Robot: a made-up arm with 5 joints. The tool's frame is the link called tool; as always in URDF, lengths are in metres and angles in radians.
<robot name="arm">
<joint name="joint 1" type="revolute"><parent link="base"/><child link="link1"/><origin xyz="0 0 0.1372"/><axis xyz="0 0 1"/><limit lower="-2.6" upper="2.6" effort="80" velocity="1.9"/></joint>
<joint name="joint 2" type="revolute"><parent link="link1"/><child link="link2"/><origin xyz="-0.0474 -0.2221 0.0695" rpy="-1.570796 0 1.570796"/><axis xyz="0 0 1"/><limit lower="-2.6" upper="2.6" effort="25" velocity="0.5"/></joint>
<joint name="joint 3" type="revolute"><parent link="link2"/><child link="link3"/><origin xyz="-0.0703 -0.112 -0.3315" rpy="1.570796 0 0"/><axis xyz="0 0 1"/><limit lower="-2.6" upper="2.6" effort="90" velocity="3"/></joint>
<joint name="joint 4" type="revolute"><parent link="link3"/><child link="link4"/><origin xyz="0.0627 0.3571 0.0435" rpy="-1.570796 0 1.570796"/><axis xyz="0 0 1"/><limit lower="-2.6" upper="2.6" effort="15" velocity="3.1"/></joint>
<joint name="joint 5" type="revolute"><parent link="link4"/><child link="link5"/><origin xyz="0.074 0.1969 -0.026"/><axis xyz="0 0 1"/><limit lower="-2.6" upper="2.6" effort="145" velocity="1.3"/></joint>
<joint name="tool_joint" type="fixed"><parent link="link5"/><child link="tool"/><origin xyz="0.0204 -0.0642 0.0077" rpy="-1.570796 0 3.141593"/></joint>
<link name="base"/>
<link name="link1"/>
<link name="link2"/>
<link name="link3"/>
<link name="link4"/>
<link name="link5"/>
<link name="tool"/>
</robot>
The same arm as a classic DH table. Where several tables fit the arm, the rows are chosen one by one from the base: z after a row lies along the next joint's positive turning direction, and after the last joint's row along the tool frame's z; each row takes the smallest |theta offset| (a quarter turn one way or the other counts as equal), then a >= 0, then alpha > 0; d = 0 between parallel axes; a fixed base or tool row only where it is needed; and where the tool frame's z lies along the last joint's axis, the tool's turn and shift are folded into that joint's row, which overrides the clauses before.
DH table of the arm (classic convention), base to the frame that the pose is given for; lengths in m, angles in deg. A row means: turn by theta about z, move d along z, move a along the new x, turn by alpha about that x. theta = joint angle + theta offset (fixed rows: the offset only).
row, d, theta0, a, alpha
joint 1, 0.2067, -90, 0.2221, 90
joint 2, -0.2841, 0, 0.0703, -90
joint 3, 0.1555, -90, 0.3571, -90
joint 4, 0, 69.4, 0.2103, 0
joint 5, -0.081, -69.4, 0.0204, 90
tool (fixed), 0.0642, 180, 0, 0
Joint limits (deg, base to tool): -148.97..148.97 -148.97..148.97 -148.97..148.97 -148.97..148.97 -148.97..148.97

